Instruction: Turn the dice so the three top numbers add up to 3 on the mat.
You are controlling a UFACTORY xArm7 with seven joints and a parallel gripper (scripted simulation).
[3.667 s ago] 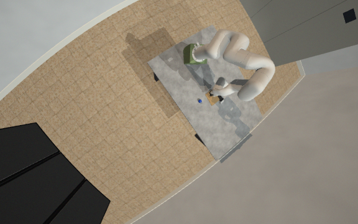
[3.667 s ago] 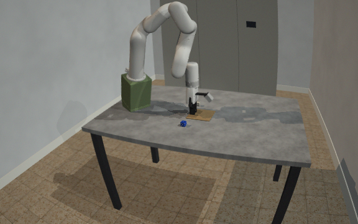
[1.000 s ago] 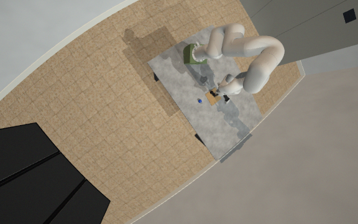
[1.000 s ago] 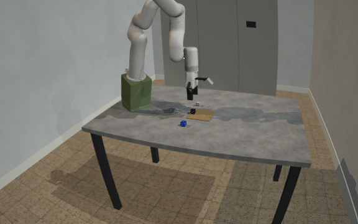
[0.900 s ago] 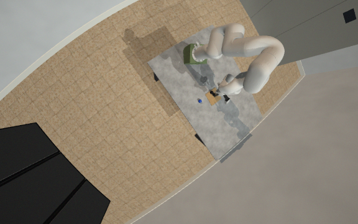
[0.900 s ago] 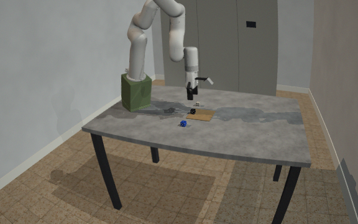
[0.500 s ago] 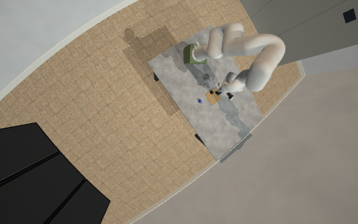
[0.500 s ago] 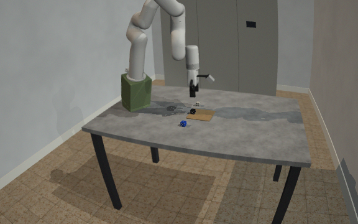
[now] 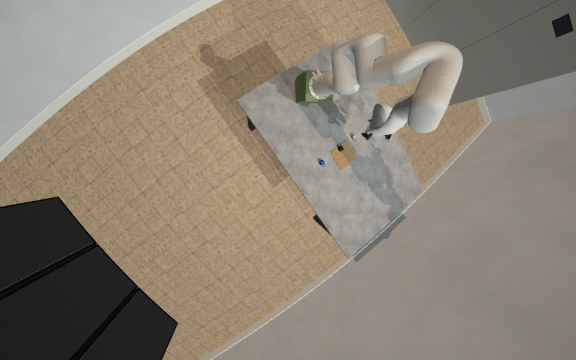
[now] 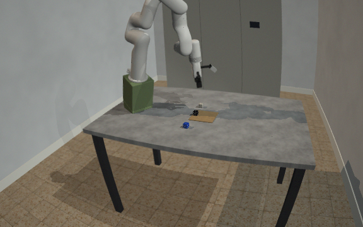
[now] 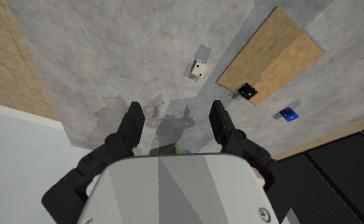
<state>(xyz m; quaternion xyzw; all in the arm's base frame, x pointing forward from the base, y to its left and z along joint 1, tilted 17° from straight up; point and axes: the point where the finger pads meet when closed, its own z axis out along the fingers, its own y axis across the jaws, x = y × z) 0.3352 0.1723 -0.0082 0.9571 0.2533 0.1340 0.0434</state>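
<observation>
My hand is 310 mm to the left of the blue die, 140 mm above it and 40 mm short of it. From my hand the other things lie so: tan mat 150 mm to the right, 150 mm below, 90 mm ahead; white die 140 mm below, 30 mm to the right, 20 mm ahead; black die 150 mm to the right, 130 mm below, 30 mm ahead.
</observation>
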